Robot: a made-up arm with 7 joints.
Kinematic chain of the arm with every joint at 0, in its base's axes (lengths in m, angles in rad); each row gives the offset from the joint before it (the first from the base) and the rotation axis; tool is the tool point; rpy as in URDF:
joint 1: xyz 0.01 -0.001 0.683 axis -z
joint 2: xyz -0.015 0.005 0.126 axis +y
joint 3: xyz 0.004 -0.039 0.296 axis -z
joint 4: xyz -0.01 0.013 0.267 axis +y
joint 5: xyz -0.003 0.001 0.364 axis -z
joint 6: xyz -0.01 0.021 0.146 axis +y
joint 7: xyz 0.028 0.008 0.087 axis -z
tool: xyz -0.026 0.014 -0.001 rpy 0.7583 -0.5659 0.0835
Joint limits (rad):
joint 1: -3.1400..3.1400
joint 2: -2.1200..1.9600
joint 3: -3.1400..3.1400
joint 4: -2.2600..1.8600
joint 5: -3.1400..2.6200
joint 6: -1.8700..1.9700
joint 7: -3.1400..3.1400
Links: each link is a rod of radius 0.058 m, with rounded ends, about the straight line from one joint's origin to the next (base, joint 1, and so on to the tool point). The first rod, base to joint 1, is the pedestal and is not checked.
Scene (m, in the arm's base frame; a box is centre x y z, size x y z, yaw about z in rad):
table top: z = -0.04
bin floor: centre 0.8 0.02 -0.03 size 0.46 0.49 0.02 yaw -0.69
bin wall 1: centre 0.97 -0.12 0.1 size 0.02 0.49 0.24 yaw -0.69
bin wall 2: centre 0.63 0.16 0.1 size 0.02 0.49 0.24 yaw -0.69
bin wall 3: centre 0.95 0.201 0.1 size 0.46 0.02 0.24 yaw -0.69
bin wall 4: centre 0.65 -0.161 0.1 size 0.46 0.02 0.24 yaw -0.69
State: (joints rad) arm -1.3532 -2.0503 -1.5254 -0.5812 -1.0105 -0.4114 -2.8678
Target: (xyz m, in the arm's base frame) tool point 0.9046 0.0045 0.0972
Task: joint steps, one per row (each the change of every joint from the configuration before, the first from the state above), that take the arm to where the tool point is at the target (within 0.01 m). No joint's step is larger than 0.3 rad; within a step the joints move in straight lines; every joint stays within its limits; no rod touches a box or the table.
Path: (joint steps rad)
1: -0.2789 0.0513 0.0892 -0.1534 0.0008 -0.0088 -0.0212
2: -0.2789 0.0513 0.0893 -0.1533 0.0009 -0.0088 -0.0212
3: -0.2789 0.0514 0.0892 -0.1534 0.0008 -0.0089 -0.0213
4: -0.2789 0.0513 0.0893 -0.1533 0.0009 -0.0088 -0.0212
5: -0.0982 -0.0917 0.0286 0.2040 0.0020 0.0160 -0.0047
6: -0.0982 -0.0916 0.0286 0.2040 0.0021 0.0159 -0.0047
7: -0.0982 -0.0917 0.0286 0.2041 0.0021 0.0159 -0.0047

